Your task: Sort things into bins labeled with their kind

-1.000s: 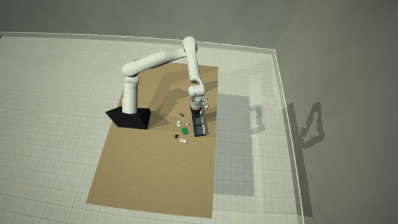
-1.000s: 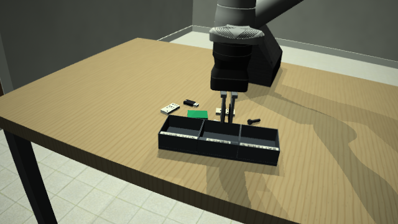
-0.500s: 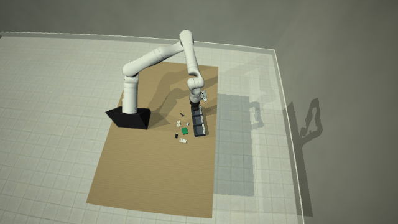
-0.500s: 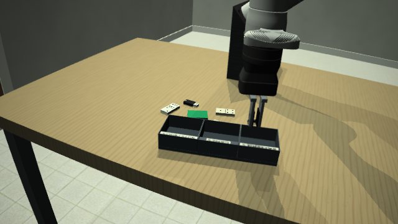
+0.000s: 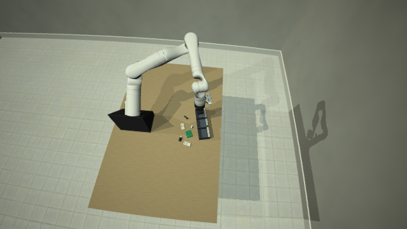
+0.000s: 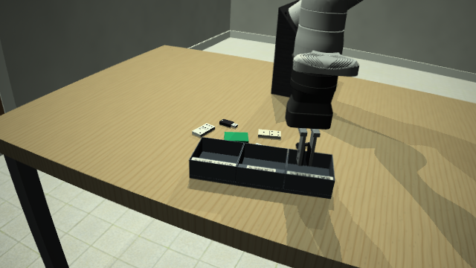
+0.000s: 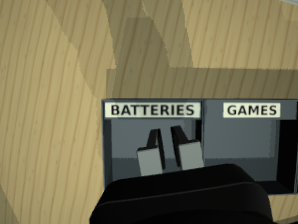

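Now: the black bolt 120 mm behind my hand, 60 mm below it and 40 mm to the right of it. From my hand the other things lie so: domino: 130 mm behind, 120 mm to the right, 60 mm below; then black three-part bin: 70 mm to the right, 40 mm below, 10 mm ahead; then small white thing: 110 mm to the right, 60 mm behind, 50 mm below.
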